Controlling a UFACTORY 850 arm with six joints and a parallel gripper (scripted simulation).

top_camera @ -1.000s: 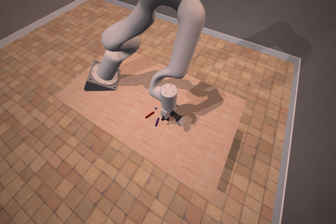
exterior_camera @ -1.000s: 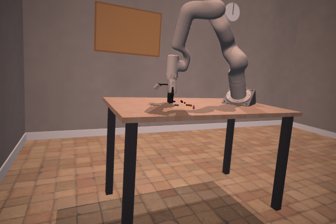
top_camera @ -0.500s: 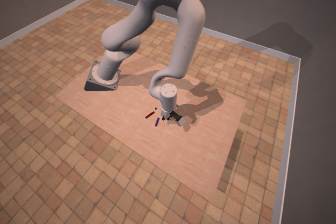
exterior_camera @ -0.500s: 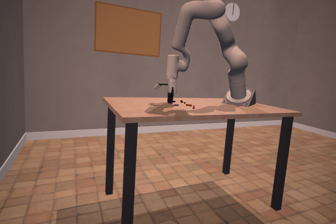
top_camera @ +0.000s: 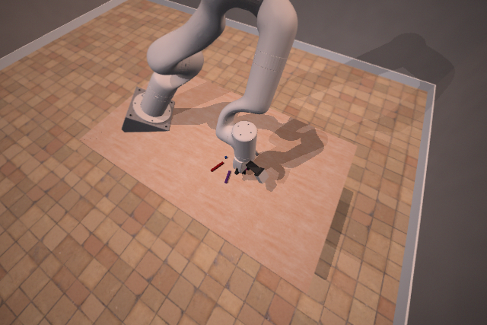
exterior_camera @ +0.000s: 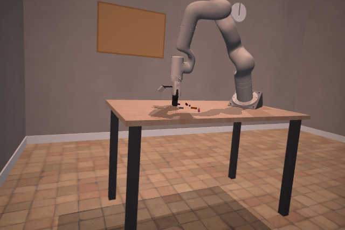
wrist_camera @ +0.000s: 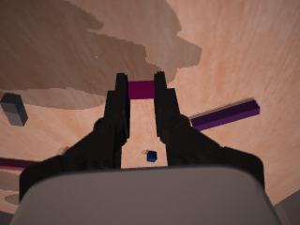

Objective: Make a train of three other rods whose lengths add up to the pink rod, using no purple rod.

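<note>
My hand is 11 cm past the orange rod, 10 cm to the right of it and 2 cm above it. Round my hand: magenta rod 2 cm below; grey rod 2 cm behind, 11 cm to the left, 2 cm below; purple rod 4 cm behind, 8 cm to the right, 2 cm below.
</note>
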